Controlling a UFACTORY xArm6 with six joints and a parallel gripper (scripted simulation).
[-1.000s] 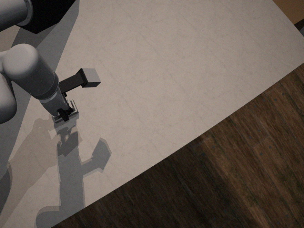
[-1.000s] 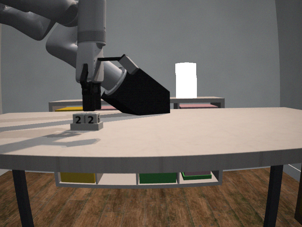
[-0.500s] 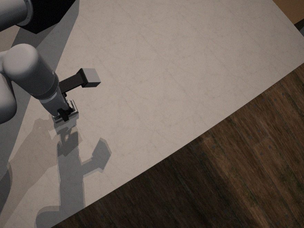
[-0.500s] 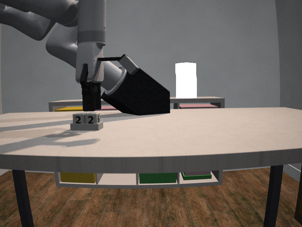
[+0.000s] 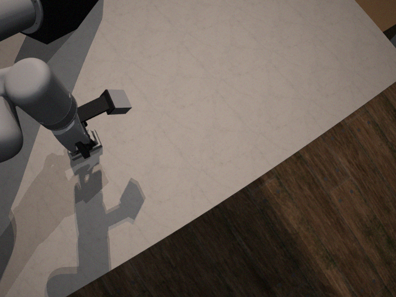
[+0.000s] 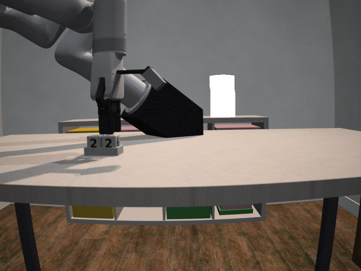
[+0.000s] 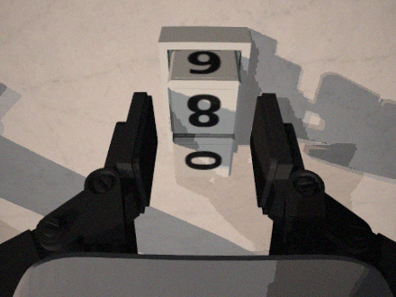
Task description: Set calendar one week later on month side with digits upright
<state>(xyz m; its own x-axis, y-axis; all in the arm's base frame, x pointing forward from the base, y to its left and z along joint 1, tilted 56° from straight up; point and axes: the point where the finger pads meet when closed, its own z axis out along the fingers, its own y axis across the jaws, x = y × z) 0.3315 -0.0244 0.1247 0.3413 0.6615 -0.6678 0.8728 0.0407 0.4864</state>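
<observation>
My gripper is now 4 cm above the white cube. From my hand the other things lie so: grey tray: 6 cm below, 2 cm to the right, 1 cm behind.
</observation>
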